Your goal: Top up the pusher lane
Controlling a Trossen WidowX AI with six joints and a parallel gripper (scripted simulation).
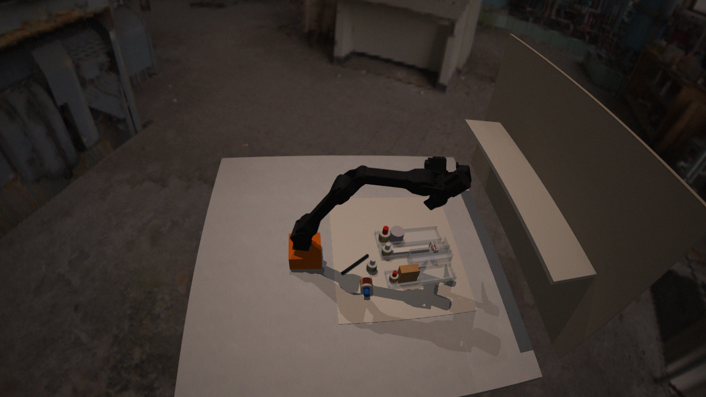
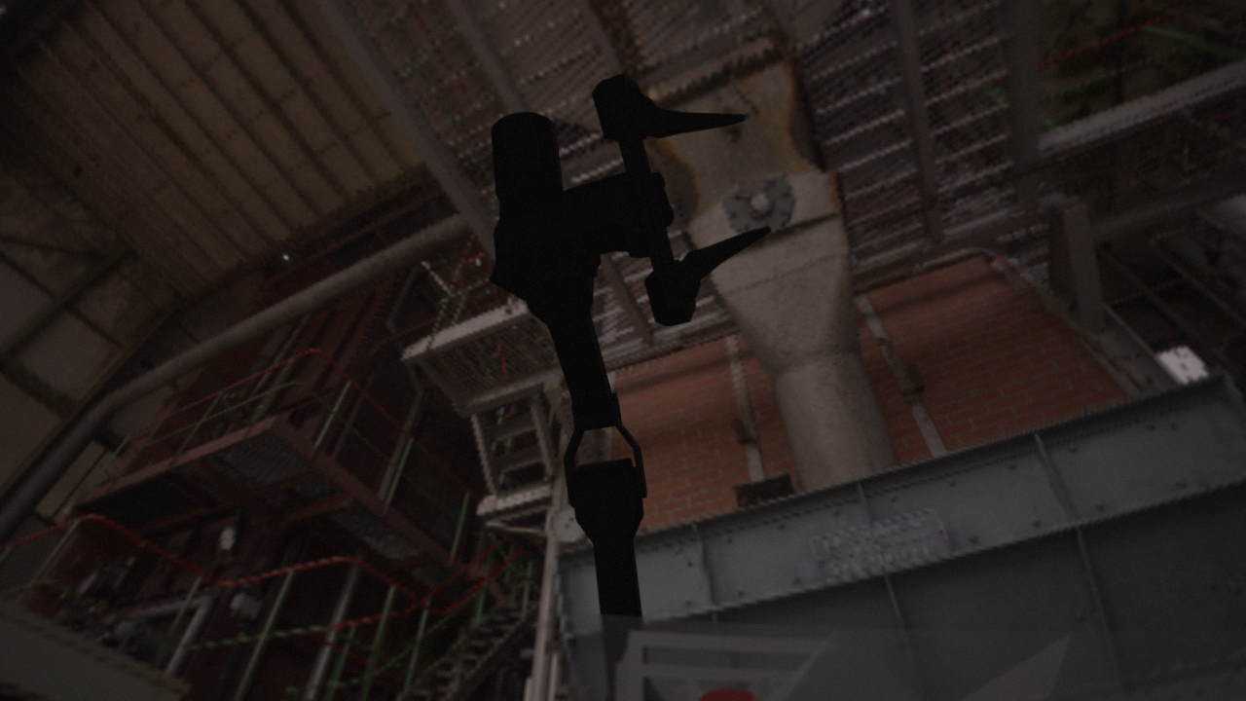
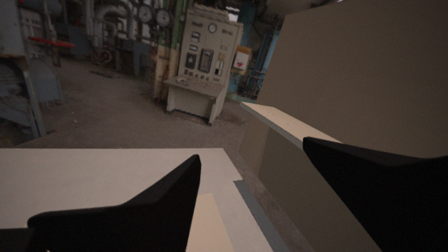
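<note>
My gripper tip is now 27 cm past the black rod, 14 cm to the left of it and 43 cm above it. From my gripper tip the other things lie so: red mark 4 cm ahead, 7 cm to the right, 36 cm below; then grey cylinder 11 cm behind, 1 cm to the left, 40 cm below; then pusher plate 3 cm behind, 8 cm to the right, 38 cm below.
</note>
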